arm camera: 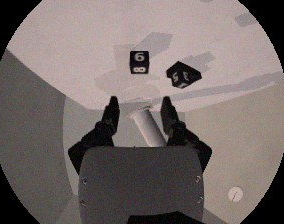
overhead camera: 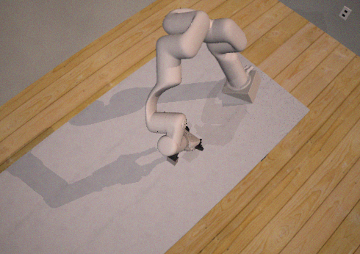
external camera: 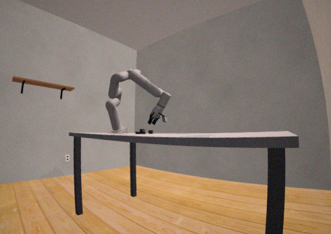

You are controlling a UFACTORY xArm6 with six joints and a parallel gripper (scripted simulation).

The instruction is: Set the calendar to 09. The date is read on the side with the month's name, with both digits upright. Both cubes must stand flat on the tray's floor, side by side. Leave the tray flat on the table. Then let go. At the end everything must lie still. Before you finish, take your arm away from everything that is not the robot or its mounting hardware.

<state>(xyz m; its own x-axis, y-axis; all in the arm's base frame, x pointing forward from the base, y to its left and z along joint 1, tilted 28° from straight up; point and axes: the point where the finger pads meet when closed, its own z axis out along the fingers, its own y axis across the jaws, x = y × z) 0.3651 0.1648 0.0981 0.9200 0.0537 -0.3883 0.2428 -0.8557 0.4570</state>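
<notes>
Right now the black date cube is 9 cm below my hand and 1 cm behind it. Round my hand: black cube (9 cm to the right, 8 cm below, 2 cm behind).
</notes>
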